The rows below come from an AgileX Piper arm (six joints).
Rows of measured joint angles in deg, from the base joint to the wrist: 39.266, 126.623, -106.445, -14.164, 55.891, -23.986; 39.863, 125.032, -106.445, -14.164, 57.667, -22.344; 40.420, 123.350, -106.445, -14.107, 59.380, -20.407; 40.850, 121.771, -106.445, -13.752, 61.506, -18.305; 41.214, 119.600, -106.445, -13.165, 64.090, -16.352; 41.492, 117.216, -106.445, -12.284, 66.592, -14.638; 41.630, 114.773, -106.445, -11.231, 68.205, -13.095; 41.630, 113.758, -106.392, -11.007, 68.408, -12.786; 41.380, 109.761, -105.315, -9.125, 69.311, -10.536; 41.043, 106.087, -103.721, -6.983, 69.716, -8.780; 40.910, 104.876, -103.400, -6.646, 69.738, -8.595; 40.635, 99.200, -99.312, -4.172, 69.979, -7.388; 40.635, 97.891, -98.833, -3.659, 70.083, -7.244
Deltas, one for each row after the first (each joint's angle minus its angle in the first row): 0.597, -1.591, 0.000, 0.000, 1.776, 1.642; 1.154, -3.273, 0.000, 0.057, 3.489, 3.579; 1.584, -4.852, 0.000, 0.412, 5.615, 5.681; 1.948, -7.023, 0.000, 0.999, 8.199, 7.634; 2.226, -9.407, 0.000, 1.880, 10.701, 9.348; 2.364, -11.850, 0.000, 2.933, 12.314, 10.891; 2.364, -12.865, 0.053, 3.157, 12.517, 11.200; 2.114, -16.862, 1.130, 5.039, 13.420, 13.450; 1.777, -20.536, 2.724, 7.181, 13.825, 15.206; 1.644, -21.747, 3.045, 7.518, 13.847, 15.391; 1.369, -27.423, 7.133, 9.992, 14.088, 16.598; 1.369, -28.732, 7.612, 10.505, 14.192, 16.742
